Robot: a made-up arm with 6 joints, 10 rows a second.
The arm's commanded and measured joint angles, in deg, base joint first. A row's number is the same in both.
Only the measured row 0 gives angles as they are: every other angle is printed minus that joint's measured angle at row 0.
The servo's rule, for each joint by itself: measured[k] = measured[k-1] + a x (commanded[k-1-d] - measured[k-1]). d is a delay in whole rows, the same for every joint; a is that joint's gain. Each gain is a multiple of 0.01, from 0.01 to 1. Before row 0 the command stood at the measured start. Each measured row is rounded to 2 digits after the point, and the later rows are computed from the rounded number. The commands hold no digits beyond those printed.
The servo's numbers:
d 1
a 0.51 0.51 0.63 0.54 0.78 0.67
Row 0, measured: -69.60, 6.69, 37.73, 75.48, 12.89, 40.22
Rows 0 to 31, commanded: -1.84, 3.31, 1.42, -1.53, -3.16, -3.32; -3.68, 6.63, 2.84, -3.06, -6.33, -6.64; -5.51, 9.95, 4.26, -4.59, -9.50, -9.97; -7.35, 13.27, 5.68, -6.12, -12.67, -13.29; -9.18, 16.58, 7.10, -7.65, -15.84, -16.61; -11.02, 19.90, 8.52, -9.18, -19.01, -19.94; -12.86, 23.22, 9.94, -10.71, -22.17, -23.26; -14.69, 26.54, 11.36, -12.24, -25.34, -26.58; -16.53, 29.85, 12.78, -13.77, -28.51, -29.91; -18.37, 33.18, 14.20, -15.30, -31.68, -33.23; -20.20, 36.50, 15.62, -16.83, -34.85, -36.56; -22.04, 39.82, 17.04, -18.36, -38.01, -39.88; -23.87, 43.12, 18.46, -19.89, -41.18, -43.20; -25.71, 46.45, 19.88, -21.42, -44.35, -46.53; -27.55, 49.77, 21.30, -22.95, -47.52, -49.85; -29.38, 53.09, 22.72, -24.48, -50.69, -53.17; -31.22, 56.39, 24.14, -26.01, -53.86, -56.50; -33.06, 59.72, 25.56, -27.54, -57.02, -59.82; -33.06, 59.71, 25.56, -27.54, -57.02, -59.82; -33.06, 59.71, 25.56, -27.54, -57.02, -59.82; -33.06, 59.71, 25.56, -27.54, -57.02, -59.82; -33.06, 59.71, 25.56, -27.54, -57.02, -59.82; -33.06, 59.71, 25.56, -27.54, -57.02, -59.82; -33.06, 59.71, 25.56, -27.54, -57.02, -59.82; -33.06, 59.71, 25.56, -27.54, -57.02, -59.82; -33.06, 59.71, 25.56, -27.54, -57.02, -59.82; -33.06, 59.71, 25.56, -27.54, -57.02, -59.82; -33.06, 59.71, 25.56, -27.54, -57.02, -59.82; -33.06, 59.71, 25.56, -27.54, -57.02, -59.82; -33.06, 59.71, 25.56, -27.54, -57.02, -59.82; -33.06, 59.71, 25.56, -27.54, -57.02, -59.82; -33.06, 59.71, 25.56, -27.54, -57.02, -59.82
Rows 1 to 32, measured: 0.00, 0.00, 0.00, 0.00, 0.00, 0.00; -0.94, 1.69, 0.89, -0.83, -2.46, -2.22; -2.34, 4.21, 2.12, -2.03, -5.48, -5.18; -3.96, 7.14, 3.47, -3.41, -8.62, -8.39; -5.69, 10.27, 4.86, -4.87, -11.78, -11.67; -7.47, 13.49, 6.27, -6.37, -14.95, -14.98; -9.28, 16.76, 7.69, -7.89, -18.12, -18.30; -11.11, 20.05, 9.11, -9.41, -21.28, -21.62; -12.94, 23.36, 10.53, -10.94, -24.45, -24.94; -14.77, 26.67, 11.95, -12.47, -27.62, -28.27; -16.61, 29.99, 13.37, -14.00, -30.79, -31.59; -18.44, 33.31, 14.79, -15.53, -33.96, -34.92; -20.28, 36.63, 16.21, -17.06, -37.12, -38.24; -22.11, 39.94, 17.63, -18.59, -40.29, -41.56; -23.95, 43.26, 19.05, -20.12, -43.46, -44.89; -25.79, 46.58, 20.47, -21.65, -46.63, -48.21; -27.62, 49.90, 21.89, -23.18, -49.80, -51.53; -29.46, 53.21, 23.31, -24.71, -52.97, -54.86; -31.30, 56.53, 24.73, -26.24, -56.13, -58.18; -32.20, 58.15, 25.25, -26.94, -56.82, -59.28; -32.64, 58.95, 25.45, -27.26, -56.98, -59.64; -32.85, 59.34, 25.52, -27.41, -57.01, -59.76; -32.96, 59.53, 25.55, -27.48, -57.02, -59.80; -33.01, 59.62, 25.56, -27.51, -57.02, -59.81; -33.04, 59.67, 25.56, -27.53, -57.02, -59.82; -33.05, 59.69, 25.56, -27.54, -57.02, -59.82; -33.06, 59.70, 25.56, -27.54, -57.02, -59.82; -33.06, 59.71, 25.56, -27.54, -57.02, -59.82; -33.06, 59.71, 25.56, -27.54, -57.02, -59.82; -33.06, 59.71, 25.56, -27.54, -57.02, -59.82; -33.06, 59.71, 25.56, -27.54, -57.02, -59.82; -33.06, 59.71, 25.56, -27.54, -57.02, -59.82
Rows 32 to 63, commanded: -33.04, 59.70, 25.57, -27.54, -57.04, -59.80; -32.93, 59.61, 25.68, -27.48, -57.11, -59.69; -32.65, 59.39, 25.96, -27.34, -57.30, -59.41; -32.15, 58.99, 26.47, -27.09, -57.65, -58.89; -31.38, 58.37, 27.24, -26.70, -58.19, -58.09; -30.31, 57.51, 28.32, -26.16, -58.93, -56.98; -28.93, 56.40, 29.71, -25.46, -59.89, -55.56; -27.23, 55.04, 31.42, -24.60, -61.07, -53.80; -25.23, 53.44, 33.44, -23.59, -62.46, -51.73; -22.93, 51.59, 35.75, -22.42, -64.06, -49.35; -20.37, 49.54, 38.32, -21.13, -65.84, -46.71; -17.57, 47.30, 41.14, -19.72, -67.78, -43.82; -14.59, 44.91, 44.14, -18.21, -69.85, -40.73; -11.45, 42.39, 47.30, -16.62, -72.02, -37.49; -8.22, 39.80, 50.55, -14.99, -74.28, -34.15; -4.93, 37.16, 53.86, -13.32, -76.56, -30.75; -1.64, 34.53, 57.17, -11.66, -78.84, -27.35; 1.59, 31.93, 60.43, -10.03, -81.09, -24.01; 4.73, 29.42, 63.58, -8.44, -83.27, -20.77; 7.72, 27.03, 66.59, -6.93, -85.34, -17.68; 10.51, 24.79, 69.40, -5.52, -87.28, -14.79; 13.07, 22.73, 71.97, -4.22, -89.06, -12.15; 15.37, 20.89, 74.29, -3.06, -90.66, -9.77; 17.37, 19.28, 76.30, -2.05, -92.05, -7.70; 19.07, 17.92, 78.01, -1.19, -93.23, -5.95; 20.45, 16.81, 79.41, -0.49, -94.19, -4.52; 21.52, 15.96, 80.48, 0.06, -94.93, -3.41; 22.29, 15.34, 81.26, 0.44, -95.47, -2.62; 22.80, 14.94, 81.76, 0.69, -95.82, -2.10; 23.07, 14.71, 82.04, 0.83, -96.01, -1.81; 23.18, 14.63, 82.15, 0.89, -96.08, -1.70; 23.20, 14.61, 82.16, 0.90, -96.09, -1.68
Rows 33 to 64, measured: -33.06, 59.71, 25.56, -27.54, -57.02, -59.82; -33.05, 59.70, 25.57, -27.54, -57.04, -59.81; -32.99, 59.65, 25.64, -27.51, -57.09, -59.73; -32.82, 59.52, 25.84, -27.42, -57.25, -59.52; -32.48, 59.25, 26.24, -27.24, -57.56, -59.10; -31.92, 58.80, 26.87, -26.95, -58.05, -58.42; -31.10, 58.14, 27.78, -26.52, -58.74, -57.46; -29.99, 57.25, 29.00, -25.95, -59.64, -56.19; -28.58, 56.12, 30.52, -25.22, -60.76, -54.59; -26.87, 54.75, 32.36, -24.34, -62.09, -52.67; -24.86, 53.14, 34.50, -23.30, -63.63, -50.45; -22.57, 51.30, 36.91, -22.13, -65.35, -47.94; -20.02, 49.26, 39.57, -20.83, -67.25, -45.18; -17.25, 47.04, 42.45, -19.42, -69.28, -42.20; -14.29, 44.67, 45.51, -17.91, -71.42, -39.04; -11.19, 42.19, 48.69, -16.33, -73.65, -35.76; -8.00, 39.62, 51.95, -14.70, -75.92, -32.40; -4.76, 37.02, 55.24, -13.06, -78.20, -29.02; -1.52, 34.42, 58.51, -11.42, -80.45, -25.66; 1.67, 31.87, 61.70, -9.81, -82.65, -22.38; 4.76, 29.40, 64.78, -8.25, -84.75, -19.23; 7.69, 27.05, 67.69, -6.78, -86.72, -16.26; 10.43, 24.85, 70.39, -5.40, -88.55, -13.51; 12.95, 22.83, 72.85, -4.14, -90.20, -11.00; 15.20, 21.02, 75.02, -3.01, -91.64, -8.79; 17.17, 19.44, 76.90, -2.03, -92.88, -6.89; 18.84, 18.10, 78.48, -1.20, -93.90, -5.30; 20.21, 17.01, 79.74, -0.52, -94.70, -4.03; 21.27, 16.16, 80.70, 0.00, -95.30, -3.09; 22.05, 15.54, 81.37, 0.37, -95.71, -2.43; 22.57, 15.12, 81.79, 0.62, -95.94, -2.01; 22.88, 14.87, 82.02, 0.77, -96.05, -1.80
